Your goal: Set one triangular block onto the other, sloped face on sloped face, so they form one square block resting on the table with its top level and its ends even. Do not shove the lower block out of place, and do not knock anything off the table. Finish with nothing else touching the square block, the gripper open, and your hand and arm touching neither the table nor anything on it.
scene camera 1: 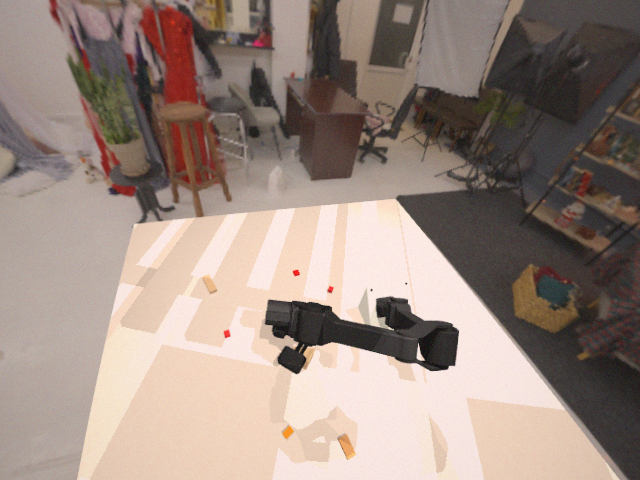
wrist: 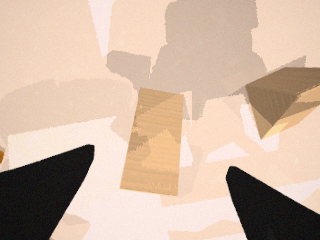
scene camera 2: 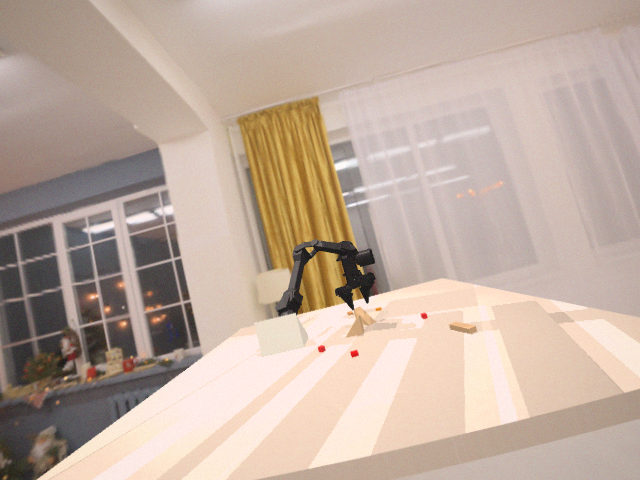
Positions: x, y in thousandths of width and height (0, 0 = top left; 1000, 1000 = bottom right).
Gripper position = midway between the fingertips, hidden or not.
my gripper: scene camera 1 474, 724; wrist 508, 677; scene camera 2 563, 639
